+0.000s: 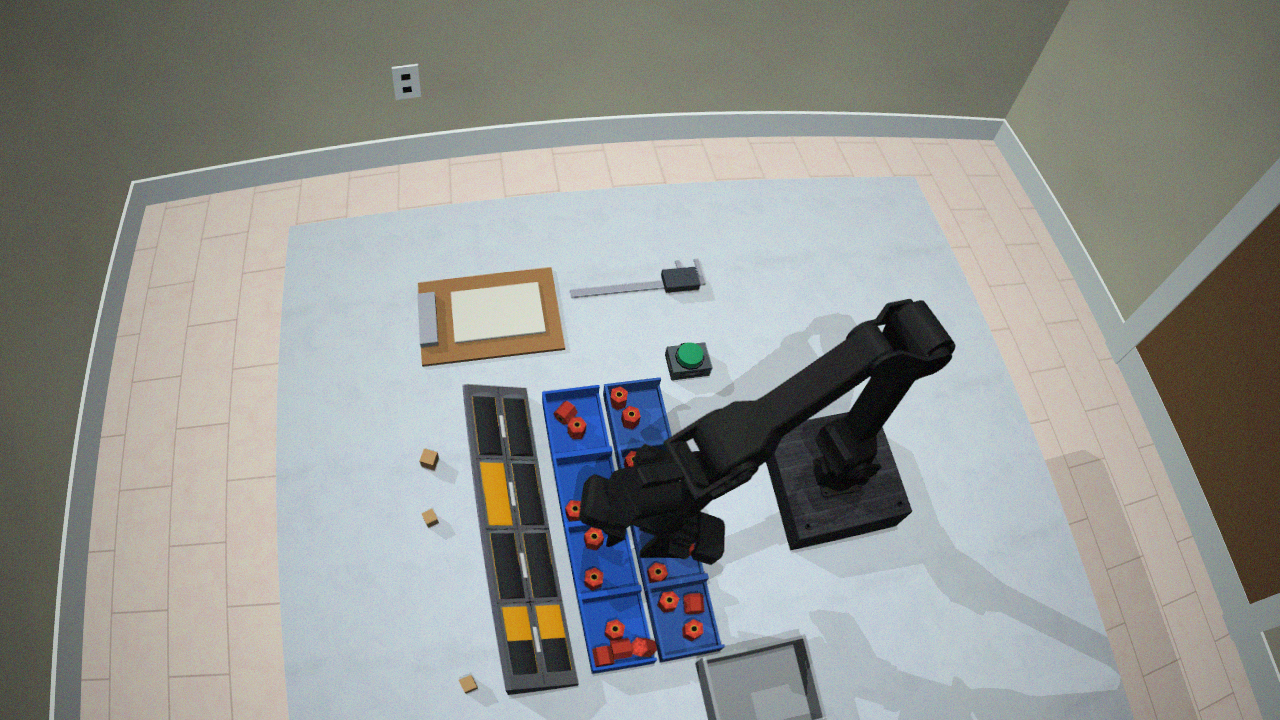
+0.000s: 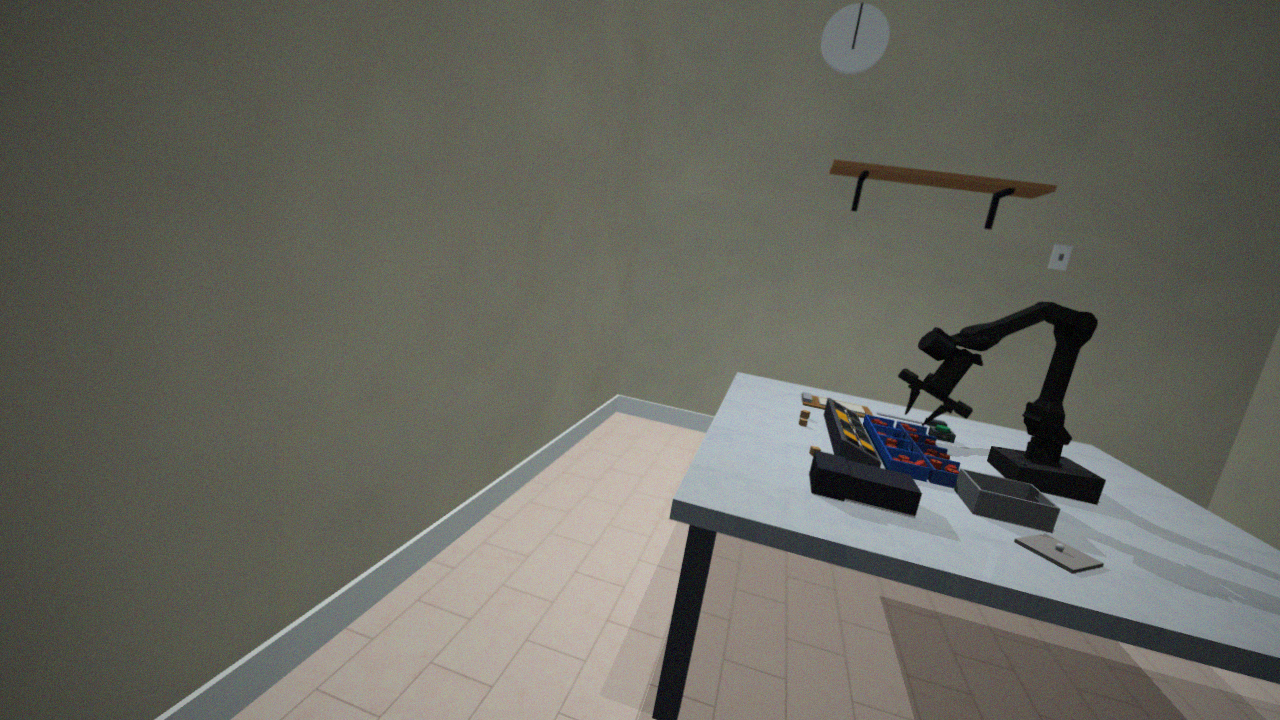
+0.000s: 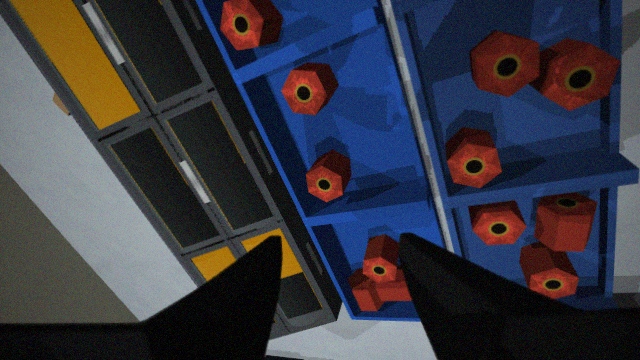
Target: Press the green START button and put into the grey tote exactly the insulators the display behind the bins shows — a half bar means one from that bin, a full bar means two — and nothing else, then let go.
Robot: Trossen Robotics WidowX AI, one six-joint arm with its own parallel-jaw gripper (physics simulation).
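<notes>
The green START button (image 1: 689,354) (image 2: 939,428) stands beyond the far end of the blue bins (image 1: 586,483) (image 3: 370,115). The display (image 1: 540,685) (image 3: 152,114) has four rows of two cells: one full yellow bar (image 1: 494,494) in the left second row, half bars in both cells of the row nearest the tote, the others dark. Red insulators (image 1: 593,577) (image 3: 324,184) lie in the bins; several are piled in the left end bin. My gripper (image 2: 918,417) (image 3: 340,245) is open and empty above the bins. The grey tote (image 1: 705,685) (image 2: 1006,510) is partly cut off; no insulator shows in its visible part.
A clipboard (image 1: 496,311) and a caliper (image 1: 680,279) lie beyond the bins. Small wooden cubes (image 1: 429,458) (image 1: 430,517) (image 1: 468,683) lie behind the display. A black box (image 2: 863,483) stands near the display's end, and a flat grey plate (image 2: 1058,551) lies beside the tote.
</notes>
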